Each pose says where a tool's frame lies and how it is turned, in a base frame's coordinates. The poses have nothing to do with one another.
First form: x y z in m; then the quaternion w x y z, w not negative.
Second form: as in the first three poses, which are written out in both.
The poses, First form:
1: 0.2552, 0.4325, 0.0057, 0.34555, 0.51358, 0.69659, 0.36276
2: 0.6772, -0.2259, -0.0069, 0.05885, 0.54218, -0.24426, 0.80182
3: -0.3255, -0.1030, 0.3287, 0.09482, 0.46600, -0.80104, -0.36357
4: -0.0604, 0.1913, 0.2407, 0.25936, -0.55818, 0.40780, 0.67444
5: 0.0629, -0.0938, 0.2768, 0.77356, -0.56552, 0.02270, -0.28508
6: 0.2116, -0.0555, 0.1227, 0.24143, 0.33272, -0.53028, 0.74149
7: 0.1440, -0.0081, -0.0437, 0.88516, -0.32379, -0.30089, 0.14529
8: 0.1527, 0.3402, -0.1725, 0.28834, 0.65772, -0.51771, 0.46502
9: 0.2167, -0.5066, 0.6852, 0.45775, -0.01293, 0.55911, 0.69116
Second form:
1: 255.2, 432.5, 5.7, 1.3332, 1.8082, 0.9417
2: 677.2, -225.9, -6.9, 1.6423, -0.7399, 2.4288
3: -325.5, -103.0, 328.7, 1.3817, -2.3751, -1.0780
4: -60.4, 191.3, 240.7, -1.5124, 1.1050, 1.8275
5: 62.9, -93.8, 276.8, -1.2250, 0.0492, -0.6175
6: 211.6, -55.5, 122.7, 0.9099, -1.4502, 2.0278
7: 144.0, -8.1, -43.7, -0.6736, -0.6259, 0.3022
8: 152.7, 340.2, -172.5, 1.7561, -1.3823, 1.2416
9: 216.7, -506.6, 685.2, -0.0319, 1.3776, 1.7030
